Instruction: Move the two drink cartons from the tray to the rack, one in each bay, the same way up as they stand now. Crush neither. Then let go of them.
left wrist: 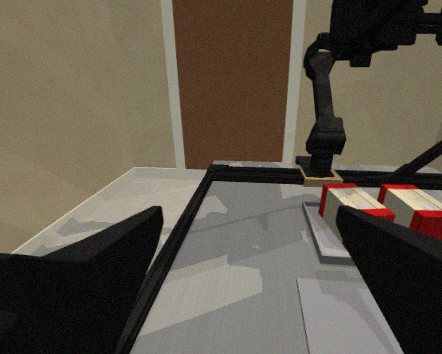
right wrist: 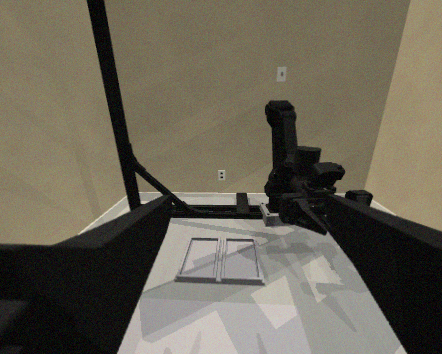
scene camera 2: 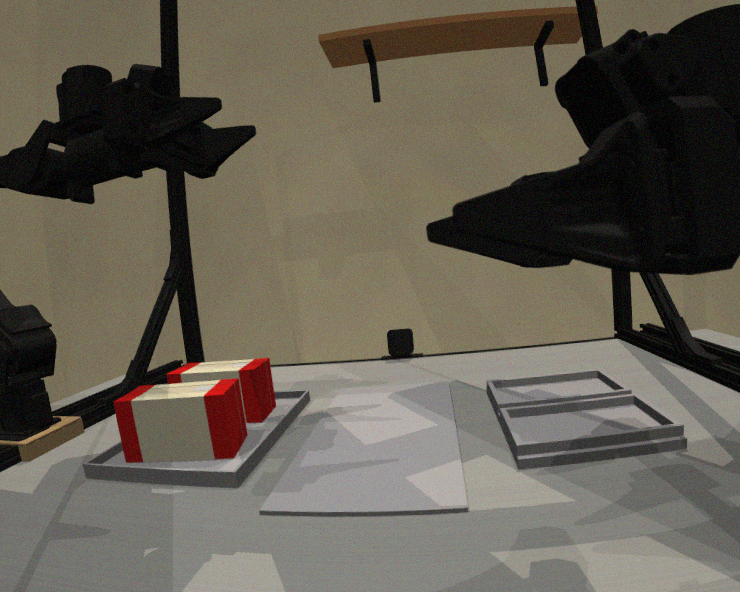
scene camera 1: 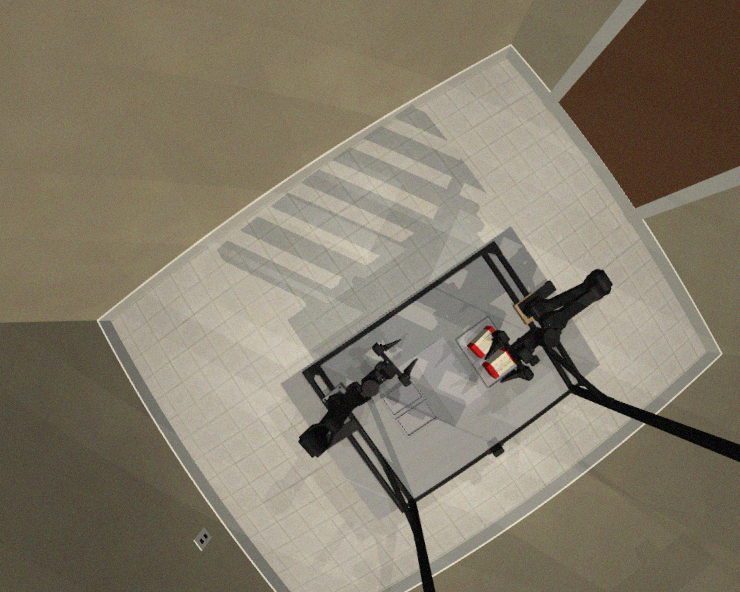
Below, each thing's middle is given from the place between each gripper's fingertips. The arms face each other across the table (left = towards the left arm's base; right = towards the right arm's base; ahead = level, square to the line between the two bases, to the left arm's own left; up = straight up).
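Counting from my right hand, I find the flat tray point(scene camera 2: 111, 465) 340 mm below it, 30 mm behind it and 100 mm to the right of it. The pale mat point(scene camera 2: 393, 450) is 350 mm below that same right hand, 60 mm behind it and 100 mm to the left of it. Going by its middle, the flat tray is nearer to my right hand than to my left gripper.
My left gripper is 20 cm above the pale mat, 11 cm to the left of it and 22 cm past it. As for the flat tray, it is 19 cm below my left hand, 31 cm to the right of it and 19 cm behind it. Going by its middle, the pale mat is nearer to my left gripper than to my right hand.
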